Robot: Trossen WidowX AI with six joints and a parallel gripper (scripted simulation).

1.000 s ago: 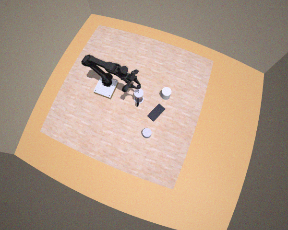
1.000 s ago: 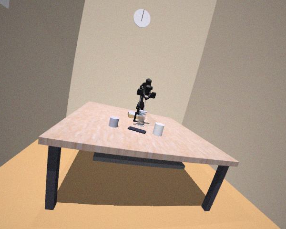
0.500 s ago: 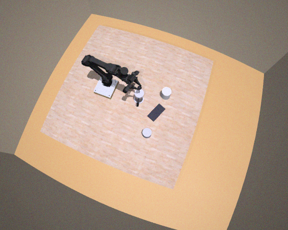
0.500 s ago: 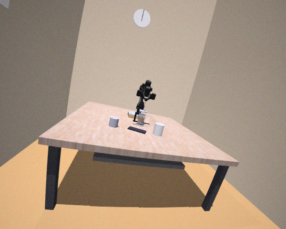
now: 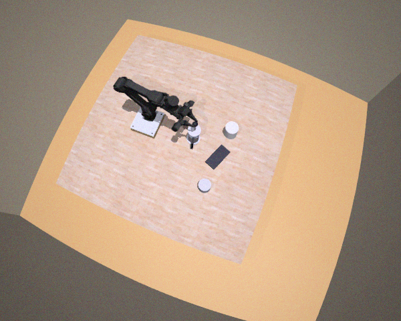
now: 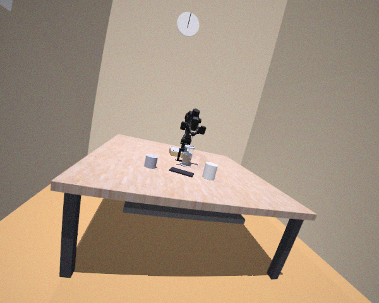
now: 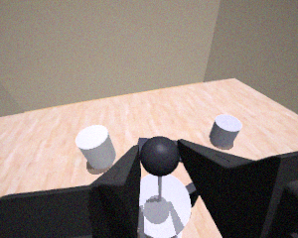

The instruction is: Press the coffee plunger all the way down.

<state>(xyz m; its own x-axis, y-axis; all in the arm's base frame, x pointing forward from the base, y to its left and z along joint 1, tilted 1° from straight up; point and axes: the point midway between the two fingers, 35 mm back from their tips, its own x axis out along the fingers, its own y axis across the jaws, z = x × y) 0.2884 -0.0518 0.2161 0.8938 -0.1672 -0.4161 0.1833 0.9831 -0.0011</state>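
My gripper tip is now 1 cm past the coffee press, 1 cm to the left of it and 12 cm above it. Round my gripper tip: flat dark slab (16 cm ahead, 7 cm to the right, 24 cm below).
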